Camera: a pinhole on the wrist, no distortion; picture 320 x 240 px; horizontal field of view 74.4 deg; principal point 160.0 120.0 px. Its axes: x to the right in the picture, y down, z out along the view. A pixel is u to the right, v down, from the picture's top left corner.
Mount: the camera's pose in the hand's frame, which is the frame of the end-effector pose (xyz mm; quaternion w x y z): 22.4 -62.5 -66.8 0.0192 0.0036 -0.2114 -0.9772
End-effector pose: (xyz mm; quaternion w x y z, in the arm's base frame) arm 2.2 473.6 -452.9 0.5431 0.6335 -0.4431 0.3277
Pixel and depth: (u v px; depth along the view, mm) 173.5 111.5 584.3
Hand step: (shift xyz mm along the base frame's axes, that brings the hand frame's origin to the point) -222.2 -444.2 -32.1
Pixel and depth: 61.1 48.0 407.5
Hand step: -157.0 -287.0 228.6
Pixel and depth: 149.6 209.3 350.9
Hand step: 42.7 -314.7 -46.5
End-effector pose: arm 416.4 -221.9 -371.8 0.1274 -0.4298 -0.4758 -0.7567
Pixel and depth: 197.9 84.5 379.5
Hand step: 255.9 120.7 94.7
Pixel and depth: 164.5 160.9 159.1
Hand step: 22.4 92.1 14.5
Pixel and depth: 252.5 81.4 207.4
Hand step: 132.6 44.6 -4.4
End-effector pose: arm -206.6 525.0 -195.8 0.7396 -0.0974 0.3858 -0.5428
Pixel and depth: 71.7 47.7 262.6
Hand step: 201.7 -95.1 -40.4
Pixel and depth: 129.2 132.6 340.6
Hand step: 222.7 -104.5 105.9
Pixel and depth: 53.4 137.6 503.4
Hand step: 392.3 -304.1 87.5
